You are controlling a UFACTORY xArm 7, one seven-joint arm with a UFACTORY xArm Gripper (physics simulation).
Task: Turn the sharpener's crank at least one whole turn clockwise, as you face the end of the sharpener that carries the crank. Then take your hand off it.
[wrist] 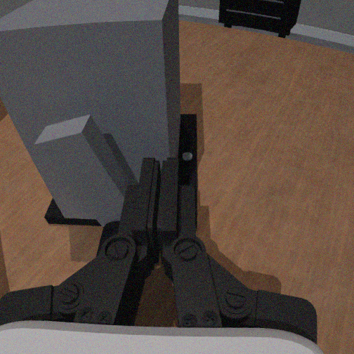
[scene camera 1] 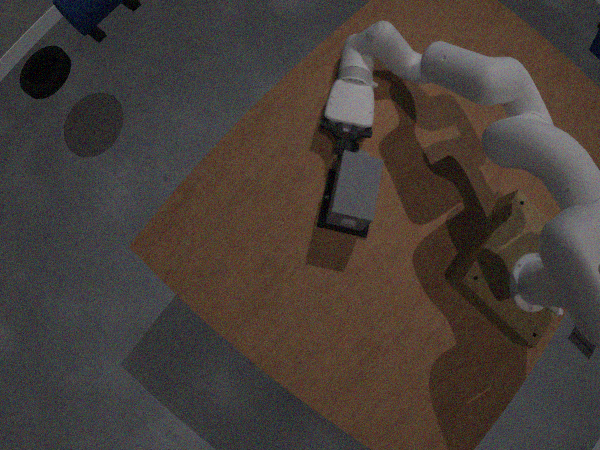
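Pixels of known places: arm's base at its link origin: (scene camera 1: 531, 282).
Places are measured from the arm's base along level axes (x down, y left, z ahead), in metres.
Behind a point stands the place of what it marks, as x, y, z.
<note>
The sharpener (scene camera 1: 356, 185) @[-0.046, 0.128, 0.420] (wrist: 110, 75) is a grey box on a black base (wrist: 188, 130). In the wrist view a grey bar, which looks like the crank arm (wrist: 67, 172), stands in front of the near end face, tilted up to the left. The crank's handle cannot be made out. My gripper (scene camera 1: 348, 148) @[0.024, 0.083, 0.481] (wrist: 163, 178) is shut with nothing between its fingers. The fingers are at the crank end, to the right of the bar in the wrist view, and hide part of that end. Whether they touch the crank cannot be told.
The sharpener stands on a wooden table top (scene camera 1: 240, 215) @[0.082, 0.296, 0.563] (wrist: 280, 150). The arm's yellowish base plate (scene camera 1: 505, 312) @[0.001, 0.091, 0.015] is at the right in the scene view, with arm links above the table. A dark piece of furniture (wrist: 260, 12) stands beyond the table. The table's left edge is beside my gripper.
</note>
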